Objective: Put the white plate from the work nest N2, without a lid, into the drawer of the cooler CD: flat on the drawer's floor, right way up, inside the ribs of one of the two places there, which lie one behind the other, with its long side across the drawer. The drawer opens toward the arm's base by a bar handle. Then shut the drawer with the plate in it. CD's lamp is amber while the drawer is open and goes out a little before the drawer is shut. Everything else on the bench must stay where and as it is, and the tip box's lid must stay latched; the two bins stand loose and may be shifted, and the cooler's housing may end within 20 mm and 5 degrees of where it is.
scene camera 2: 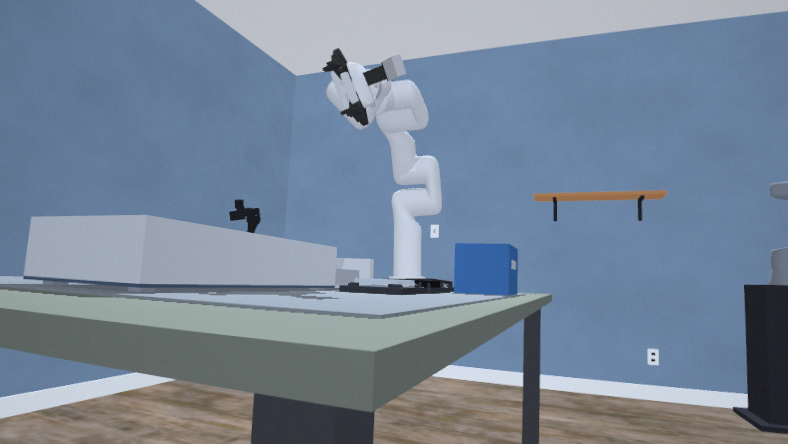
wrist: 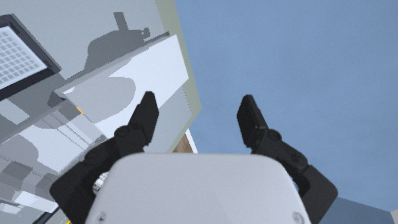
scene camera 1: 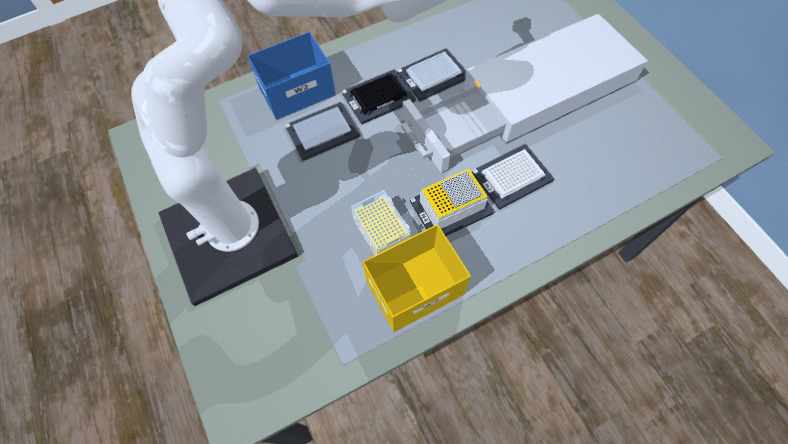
In view: my gripper (scene camera 2: pixel 338 89), a cooler CD (scene camera 2: pixel 148 252), a yellow bin (scene camera 1: pixel 410 280) and a white plate (scene camera 1: pixel 498 179).
The cooler CD is seen too in the wrist view (wrist: pixel 107 96) and in scene camera 1 (scene camera 1: pixel 530 86). My gripper also shows in the wrist view (wrist: pixel 198 103). The wrist view does not show the yellow bin: it is out of frame. Scene camera 2 misses the white plate, which is hidden by the cooler CD.
